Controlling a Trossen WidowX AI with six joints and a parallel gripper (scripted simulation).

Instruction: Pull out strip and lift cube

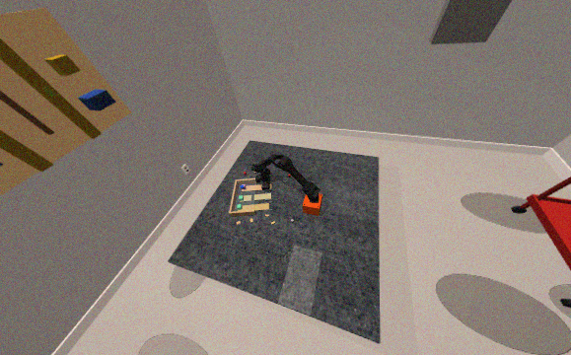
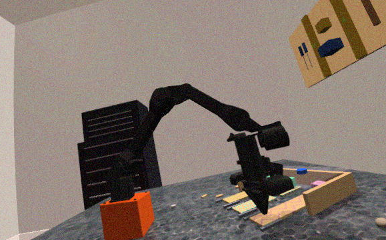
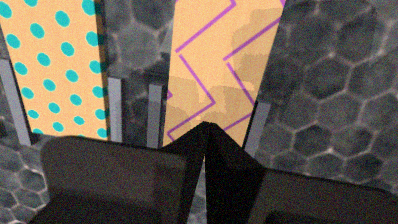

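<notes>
My gripper tip is now 21 cm short of the pink labelled cube, 3 cm to the right of it and 1 cm below it. Round my gripper tip: blue disc (19 cm ahead, 7 cm to the left, 6 cm above).
</notes>
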